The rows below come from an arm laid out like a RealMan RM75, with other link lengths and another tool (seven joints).
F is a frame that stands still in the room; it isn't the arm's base.
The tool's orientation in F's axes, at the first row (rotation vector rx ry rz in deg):
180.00 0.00 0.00
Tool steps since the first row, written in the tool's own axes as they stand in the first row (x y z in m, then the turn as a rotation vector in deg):
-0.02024 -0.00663 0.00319 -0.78 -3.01 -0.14
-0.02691 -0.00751 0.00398 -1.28 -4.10 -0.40
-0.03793 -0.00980 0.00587 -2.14 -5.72 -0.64
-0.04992 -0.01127 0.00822 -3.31 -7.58 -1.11
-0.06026 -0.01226 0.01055 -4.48 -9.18 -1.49
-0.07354 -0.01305 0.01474 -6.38 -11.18 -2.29
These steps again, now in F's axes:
-0.02024 0.00663 -0.00319 -0.78 3.01 0.14
-0.02691 0.00751 -0.00398 -1.28 4.10 0.40
-0.03793 0.00980 -0.00587 -2.14 5.72 0.64
-0.04992 0.01127 -0.00822 -3.31 7.58 1.11
-0.06026 0.01226 -0.01055 -4.48 9.18 1.49
-0.07354 0.01305 -0.01474 -6.38 11.18 2.29

